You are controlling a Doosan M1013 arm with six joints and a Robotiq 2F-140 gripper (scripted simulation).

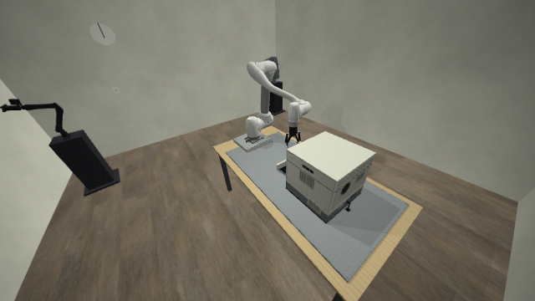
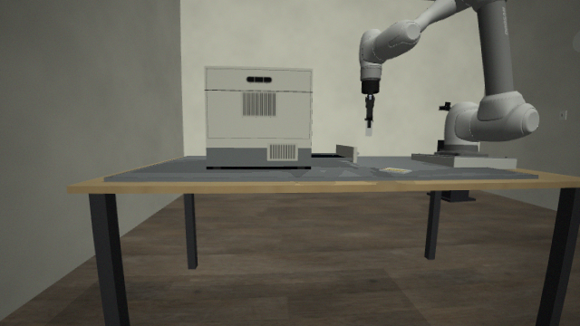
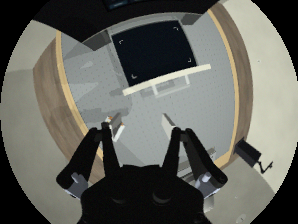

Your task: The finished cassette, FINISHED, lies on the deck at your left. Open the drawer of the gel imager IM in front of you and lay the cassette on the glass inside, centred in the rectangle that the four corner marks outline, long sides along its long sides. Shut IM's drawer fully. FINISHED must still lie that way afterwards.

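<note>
The cassette FINISHED is 3 cm behind my hand, 16 cm to the left of it and 15 cm below it.
</note>
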